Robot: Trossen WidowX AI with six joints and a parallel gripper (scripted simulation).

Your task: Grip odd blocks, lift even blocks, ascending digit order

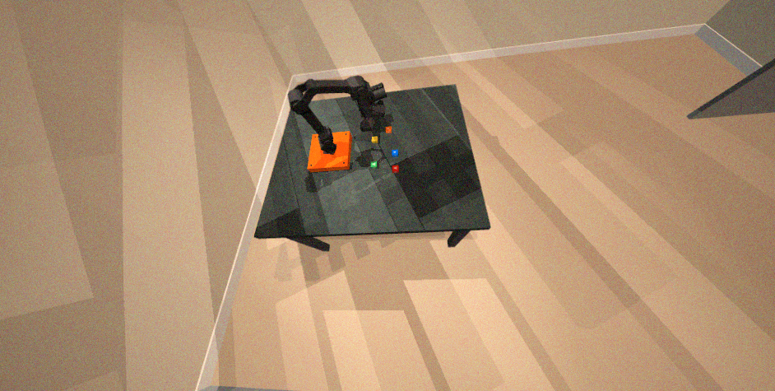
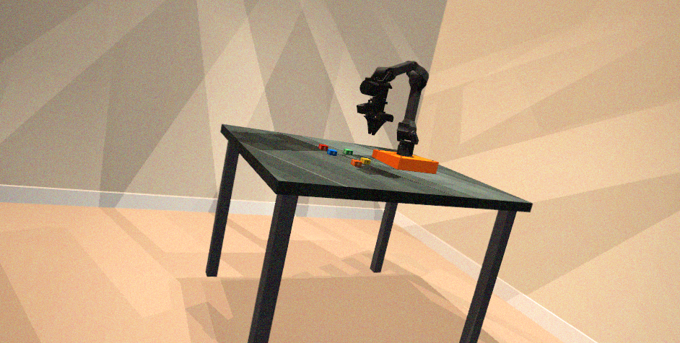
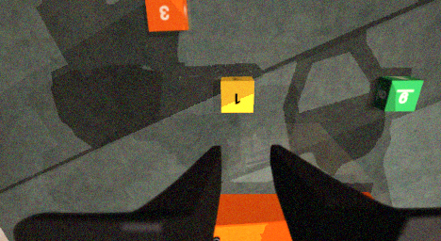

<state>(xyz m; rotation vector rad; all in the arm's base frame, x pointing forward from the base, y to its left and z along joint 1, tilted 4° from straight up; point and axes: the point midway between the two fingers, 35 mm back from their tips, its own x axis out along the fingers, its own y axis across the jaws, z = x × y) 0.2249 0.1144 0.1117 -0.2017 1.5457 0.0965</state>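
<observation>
My gripper tip is 110 mm above the orange block, 80 mm to the right of it and 60 mm short of it. Also, from my gripper tip: yellow block 110 mm below; then blue block 130 mm ahead, 110 mm below, 80 mm to the right; then green block 160 mm to the right, 110 mm below, 30 mm ahead.
</observation>
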